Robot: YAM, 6 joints.
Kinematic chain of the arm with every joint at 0, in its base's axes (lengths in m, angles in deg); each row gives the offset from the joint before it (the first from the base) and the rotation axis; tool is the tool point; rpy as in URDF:
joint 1: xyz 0 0 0.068 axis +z
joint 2: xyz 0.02 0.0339 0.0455 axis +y
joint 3: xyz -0.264 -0.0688 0 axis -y
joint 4: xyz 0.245 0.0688 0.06 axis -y
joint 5: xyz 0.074 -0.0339 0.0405 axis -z
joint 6: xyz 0.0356 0 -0.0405 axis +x
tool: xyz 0 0 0 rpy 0 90 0
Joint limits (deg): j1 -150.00..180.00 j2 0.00..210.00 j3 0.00..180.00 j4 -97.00..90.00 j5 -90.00..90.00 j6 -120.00..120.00
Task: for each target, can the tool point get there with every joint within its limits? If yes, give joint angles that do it. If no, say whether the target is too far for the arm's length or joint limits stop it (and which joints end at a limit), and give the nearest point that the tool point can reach.
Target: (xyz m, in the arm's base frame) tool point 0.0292 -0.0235 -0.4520
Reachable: no: joint limits stop it (at a limit: joint 2) | nearest point 0.0703 -0.0565 -0.3438 | short by 0.120 m
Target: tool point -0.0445 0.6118 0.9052
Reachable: no: too far | nearest point -0.0287 0.3943 0.6143 | short by 0.364 m
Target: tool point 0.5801 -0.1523 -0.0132
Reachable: yes | joints -13.58 181.82 134.52 58.57 19.36 44.41
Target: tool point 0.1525 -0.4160 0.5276
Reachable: yes | joints 110.80 36.08 152.37 26.83 -8.29 -96.59
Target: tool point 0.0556 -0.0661 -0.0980
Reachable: yes | joints -39.17 160.89 17.83 39.45 26.92 15.02
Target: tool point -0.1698 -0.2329 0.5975
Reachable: yes | joints 57.90 34.67 117.52 43.54 -34.22 -6.46
